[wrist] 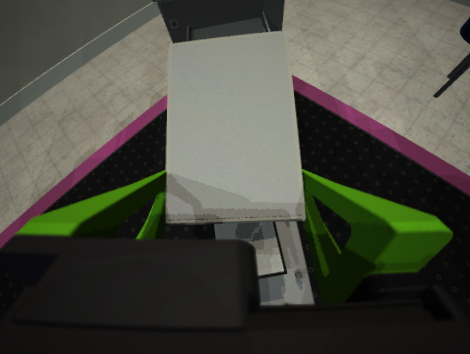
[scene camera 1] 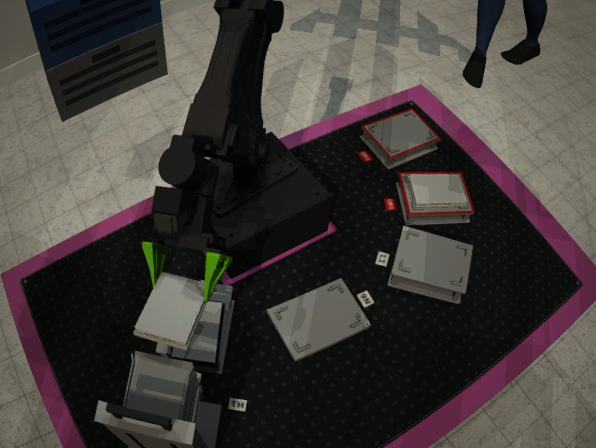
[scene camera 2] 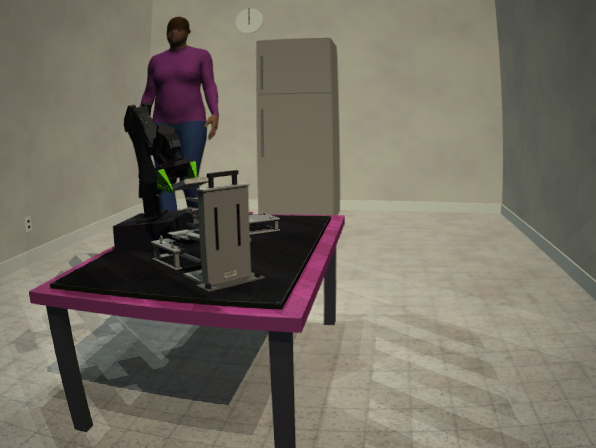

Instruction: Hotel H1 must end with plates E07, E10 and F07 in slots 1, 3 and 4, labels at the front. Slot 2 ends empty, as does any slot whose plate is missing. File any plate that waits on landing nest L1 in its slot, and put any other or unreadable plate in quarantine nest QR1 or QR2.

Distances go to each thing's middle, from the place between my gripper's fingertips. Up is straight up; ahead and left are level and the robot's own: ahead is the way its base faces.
Right now the nest N6 [scene camera 1: 309, 323] is 240 mm to the left of my hand, 220 mm below it and 80 mm ahead of it.
